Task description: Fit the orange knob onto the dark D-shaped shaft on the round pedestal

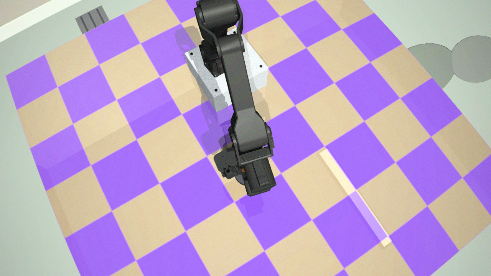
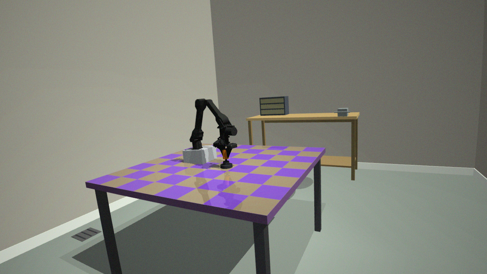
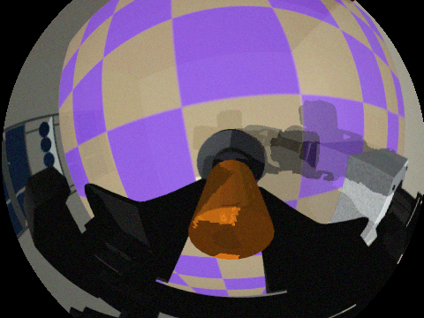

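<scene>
Now: the orange knob 2 cm above my gripper tip. Round my gripper tip: D-shaped shaft 4 cm below.
</scene>
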